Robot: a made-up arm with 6 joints. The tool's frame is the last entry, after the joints.
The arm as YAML. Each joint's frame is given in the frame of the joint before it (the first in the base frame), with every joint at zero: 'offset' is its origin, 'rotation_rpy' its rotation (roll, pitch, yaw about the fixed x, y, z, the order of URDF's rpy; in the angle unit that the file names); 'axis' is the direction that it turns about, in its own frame. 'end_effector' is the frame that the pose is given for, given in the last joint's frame.
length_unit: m
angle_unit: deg
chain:
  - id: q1
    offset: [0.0, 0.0, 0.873]
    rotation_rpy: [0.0, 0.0, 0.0]
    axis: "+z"
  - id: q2
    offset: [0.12, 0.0, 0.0]
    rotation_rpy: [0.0, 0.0, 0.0]
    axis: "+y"
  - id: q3
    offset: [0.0, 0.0, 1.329]
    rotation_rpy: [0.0, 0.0, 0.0]
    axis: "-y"
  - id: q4
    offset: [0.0, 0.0, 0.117]
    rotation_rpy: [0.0, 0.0, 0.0]
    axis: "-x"
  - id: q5
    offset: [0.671, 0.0, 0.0]
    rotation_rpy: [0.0, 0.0, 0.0]
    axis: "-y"
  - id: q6
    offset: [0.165, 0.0, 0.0]
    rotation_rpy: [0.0, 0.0, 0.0]
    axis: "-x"
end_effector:
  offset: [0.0, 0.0, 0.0]
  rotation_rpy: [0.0, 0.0, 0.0]
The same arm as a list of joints. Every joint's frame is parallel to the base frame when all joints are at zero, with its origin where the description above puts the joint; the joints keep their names.
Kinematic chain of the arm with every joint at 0, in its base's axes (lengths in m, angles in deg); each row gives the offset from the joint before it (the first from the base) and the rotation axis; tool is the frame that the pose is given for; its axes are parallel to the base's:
q1: xyz 0 0 0.873 axis +z
q2: xyz 0.12 0 0 axis +y
q3: xyz 0 0 1.329 axis -y
q4: xyz 0 0 0.117 axis -x
q5: xyz 0.671 0 0 axis -y
q6: xyz 0.165 0 0 axis -x
tool: xyz 0 0 0

